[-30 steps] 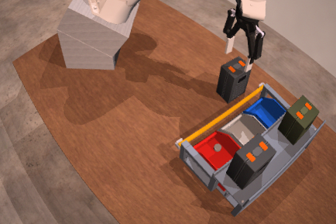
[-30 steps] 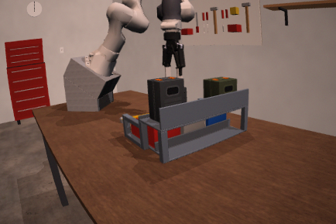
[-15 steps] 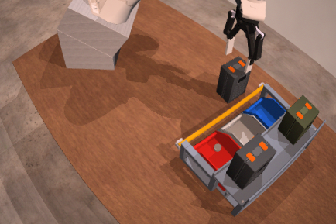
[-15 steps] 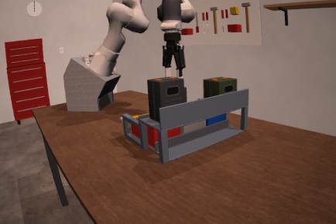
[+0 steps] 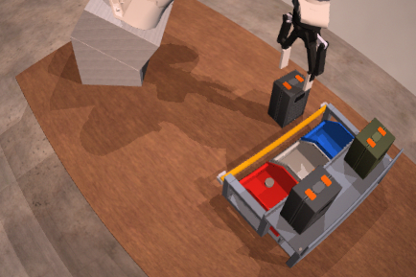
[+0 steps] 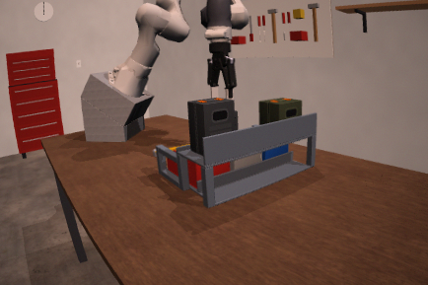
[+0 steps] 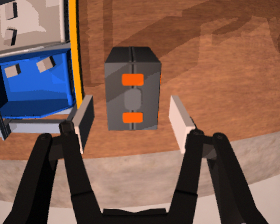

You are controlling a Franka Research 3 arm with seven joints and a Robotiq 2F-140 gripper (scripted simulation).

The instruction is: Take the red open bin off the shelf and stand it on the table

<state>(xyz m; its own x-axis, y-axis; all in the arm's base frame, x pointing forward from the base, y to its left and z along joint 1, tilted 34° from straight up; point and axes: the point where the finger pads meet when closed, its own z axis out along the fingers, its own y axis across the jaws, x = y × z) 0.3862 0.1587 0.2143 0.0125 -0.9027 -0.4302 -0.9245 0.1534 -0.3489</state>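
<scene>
Right now my hand is 120 mm above the yellow bar, 110 mm to the left of it and 90 mm short of it. From my hand the other things lie so: blue bin 190 mm ahead, 130 mm below, 10 mm to the left; then olive case 280 mm ahead, 30 mm below, 10 mm to the left; then white bin 190 mm ahead, 130 mm below, 100 mm to the right.
</scene>
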